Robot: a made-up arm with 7 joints. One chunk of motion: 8 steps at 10 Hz.
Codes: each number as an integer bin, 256 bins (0 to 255) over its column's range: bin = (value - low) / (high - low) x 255, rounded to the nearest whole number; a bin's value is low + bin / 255 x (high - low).
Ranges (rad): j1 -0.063..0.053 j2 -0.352..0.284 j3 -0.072..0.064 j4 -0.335..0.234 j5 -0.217..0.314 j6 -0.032..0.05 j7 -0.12..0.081
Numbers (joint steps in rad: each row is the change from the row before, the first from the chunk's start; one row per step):
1: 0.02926 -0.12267 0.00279 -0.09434 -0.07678 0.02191 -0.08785
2: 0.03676 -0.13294 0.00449 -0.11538 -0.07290 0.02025 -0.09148
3: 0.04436 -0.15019 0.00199 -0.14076 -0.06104 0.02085 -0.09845
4: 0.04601 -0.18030 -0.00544 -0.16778 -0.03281 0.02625 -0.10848
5: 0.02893 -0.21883 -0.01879 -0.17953 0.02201 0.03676 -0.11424
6: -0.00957 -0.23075 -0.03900 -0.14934 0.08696 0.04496 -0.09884
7: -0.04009 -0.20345 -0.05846 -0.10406 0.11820 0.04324 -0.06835
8: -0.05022 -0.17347 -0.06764 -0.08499 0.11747 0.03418 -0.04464
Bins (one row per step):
1: 203 92 140 108 67 168 41
2: 219 88 143 98 69 162 36
3: 236 81 139 87 75 164 27
4: 240 69 125 75 88 181 15
5: 202 53 100 70 115 214 7
6: 117 49 62 83 146 239 27
7: 50 60 25 103 161 234 66
8: 28 72 8 112 161 206 96

